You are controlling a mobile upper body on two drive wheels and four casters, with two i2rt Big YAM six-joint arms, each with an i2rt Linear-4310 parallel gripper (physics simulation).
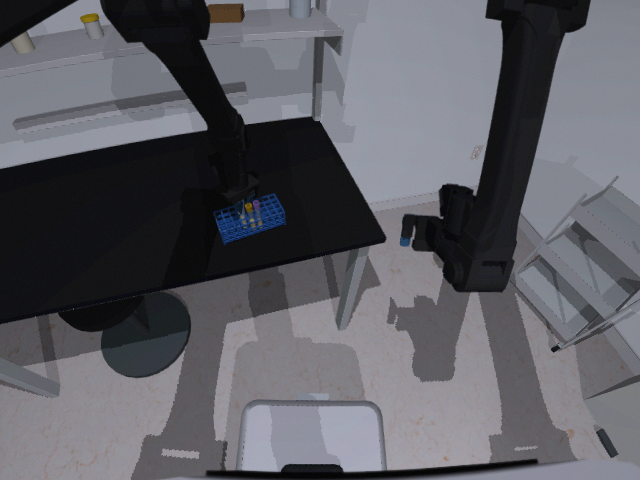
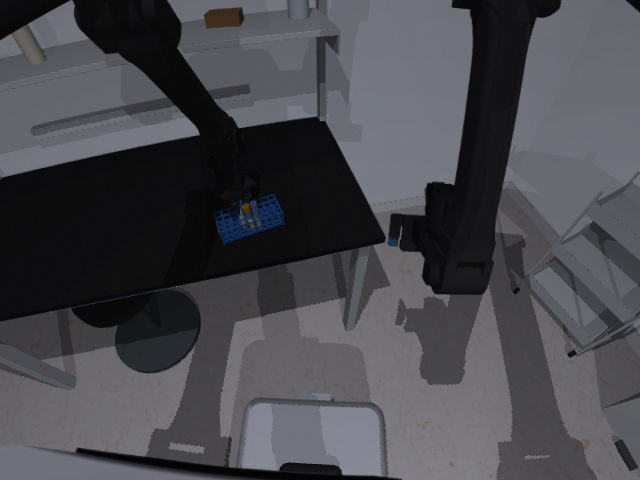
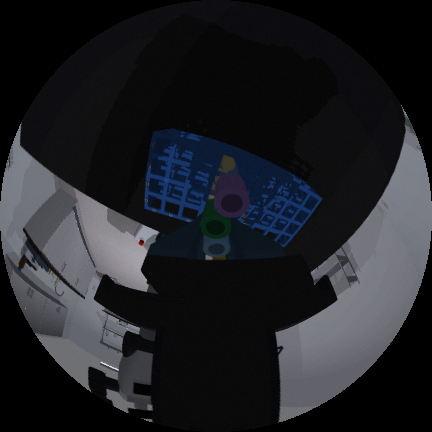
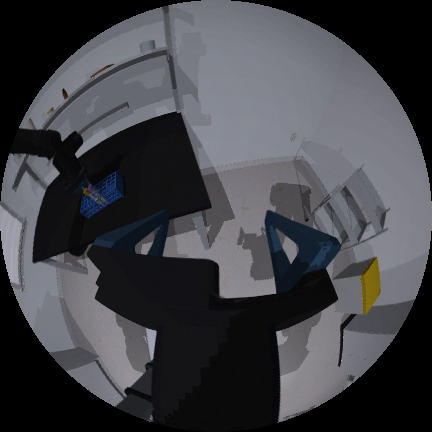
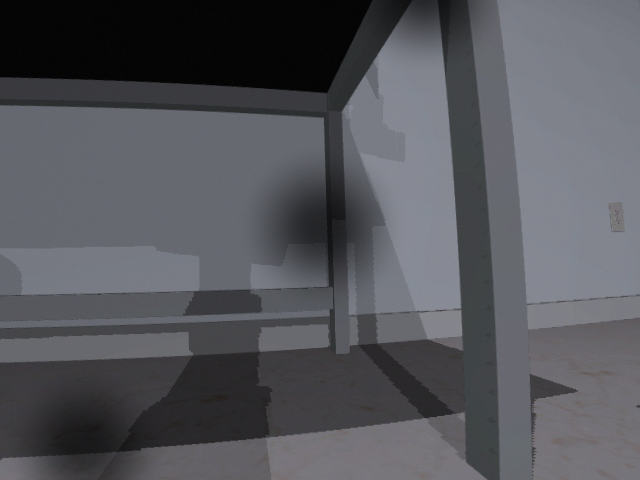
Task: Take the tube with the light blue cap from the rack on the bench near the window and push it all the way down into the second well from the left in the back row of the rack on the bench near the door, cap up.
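Places are measured from the left arm's base along level axes (x right, y down, z ahead), in metres.
Where they show: left gripper, between the fingertips: [image 1: 242, 211] [image 2: 241, 212] [image 3: 215, 216] [image 4: 89, 193]; right gripper, between the fingertips: [image 1: 423, 220] [image 3: 277, 348] [image 4: 216, 215].
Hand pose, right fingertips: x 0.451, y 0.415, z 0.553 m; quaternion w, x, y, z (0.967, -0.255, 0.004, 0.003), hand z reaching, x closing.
Note:
Each offset is from my right fingertips to the top centre of the thing. "*": to the spot under its first point. Level surfaces: height alone.
A blue wire rack @[* dx -0.349, dy +0.199, dz +0.211 m] [image 1: 279, 210] [image 2: 278, 209] [image 4: 119, 186] appears to stand on the black bench @[dy +0.233 m] [image 1: 113, 206] [image 2: 113, 217] [image 4: 160, 160]. Several upright tubes are in it, including a purple cap @[* dx -0.404, dy +0.113, dz +0.148 m] [image 1: 256, 204] [image 2: 253, 203] [image 3: 231, 182], an orange cap @[* dx -0.424, dy +0.114, dz +0.137 m] [image 1: 248, 207] [image 2: 245, 207] and a green cap @[dx -0.463, dy +0.113, dz +0.178 m] [image 3: 215, 218]. My left gripper [image 1: 241, 205] [image 2: 240, 204] is shut on the tube with the light blue cap @[dx -0.452, dy +0.113, dz +0.160 m] [image 3: 216, 247], low over the rack's back part. The green and purple caps hide its body and my left fingertips. My right gripper [image 4: 216, 215] is open and empty, right of the bench. No second rack shows.
A shelf @[* dx -0.392, dy -0.224, dz +0.524 m] [image 1: 268, 31] [image 2: 268, 36] with containers runs above the bench's back. A bench leg [image 1: 352, 289] [image 5: 496, 232] stands at the front right corner. A round stool base @[dx -1.070, dy +0.965, dz +0.100 m] [image 1: 149, 335] is below the bench. A step ladder [image 1: 568, 299] [image 4: 350, 210] stands at right.

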